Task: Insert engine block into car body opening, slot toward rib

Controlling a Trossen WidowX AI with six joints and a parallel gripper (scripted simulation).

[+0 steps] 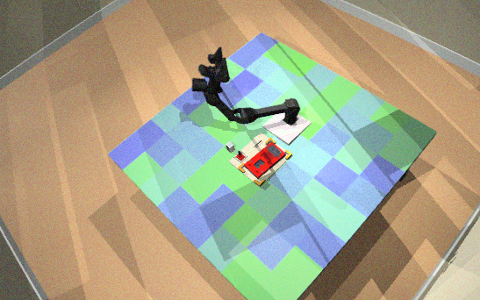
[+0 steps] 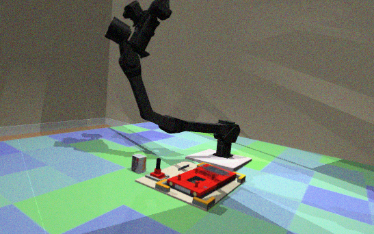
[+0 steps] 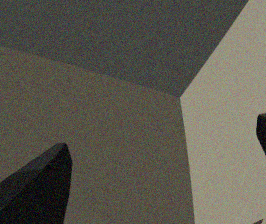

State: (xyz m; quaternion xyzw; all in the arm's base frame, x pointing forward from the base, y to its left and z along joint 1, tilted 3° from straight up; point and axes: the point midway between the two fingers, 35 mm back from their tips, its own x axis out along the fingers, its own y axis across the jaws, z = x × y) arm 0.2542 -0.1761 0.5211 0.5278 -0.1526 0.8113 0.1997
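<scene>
My gripper tip is now 540 mm above the grey engine block, 130 mm short of it and 70 mm to the right of it.
</scene>
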